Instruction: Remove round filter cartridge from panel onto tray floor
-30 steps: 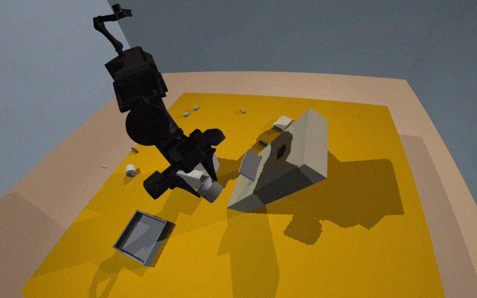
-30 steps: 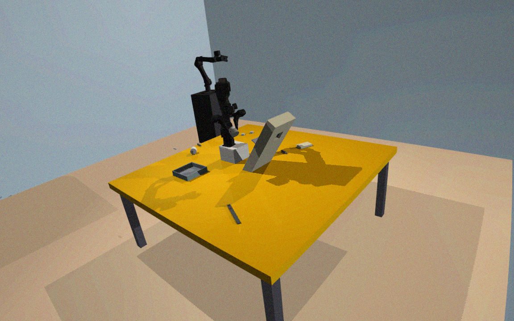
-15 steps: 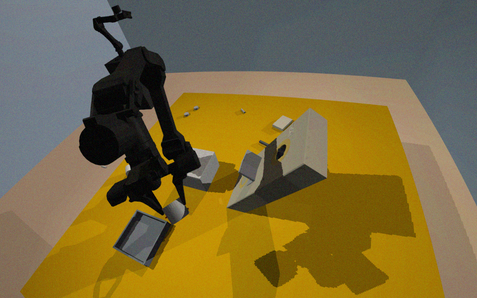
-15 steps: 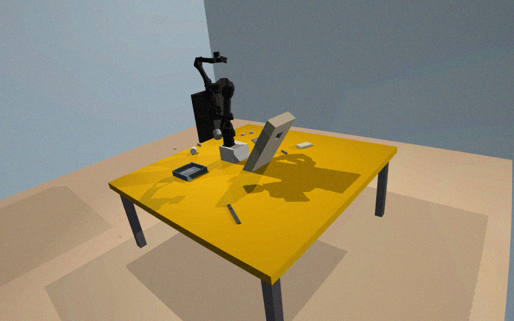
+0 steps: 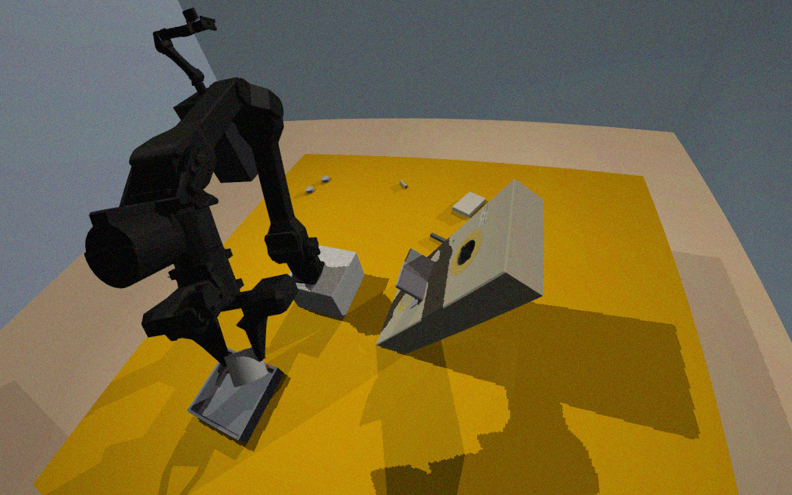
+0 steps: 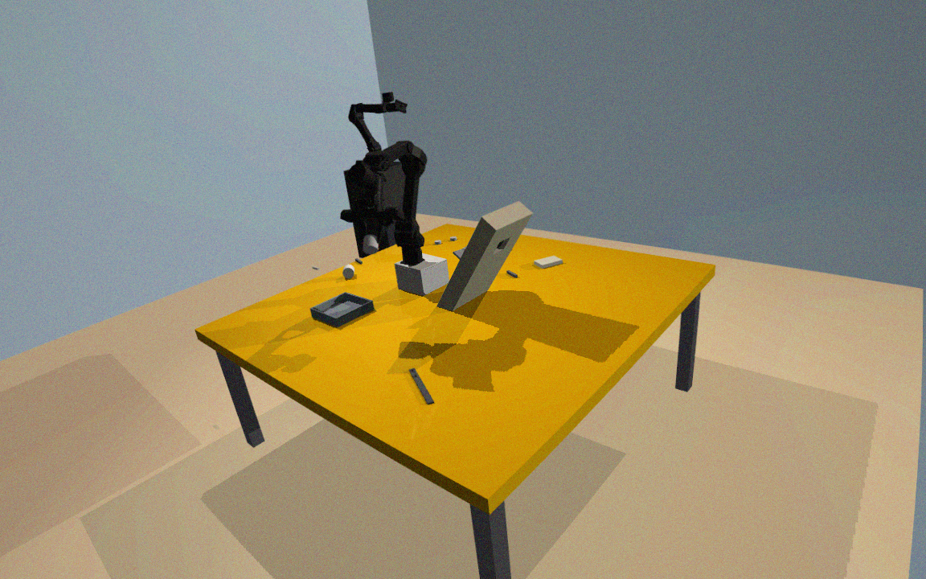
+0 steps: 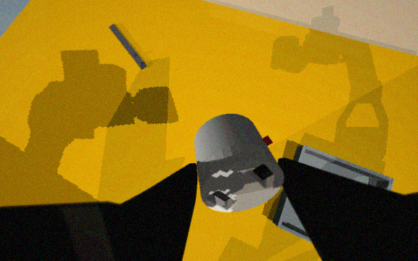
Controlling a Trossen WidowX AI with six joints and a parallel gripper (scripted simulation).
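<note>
The tray lies 18 cm behind my gripper tip and 25 cm below it. Also, from my gripper tip: flat white pad 28 cm ahead, 62 cm to the left, 25 cm below; beige service panel 24 cm ahead, 23 cm to the left, 10 cm below; round grey filter cartridge right at my gripper tip.
</note>
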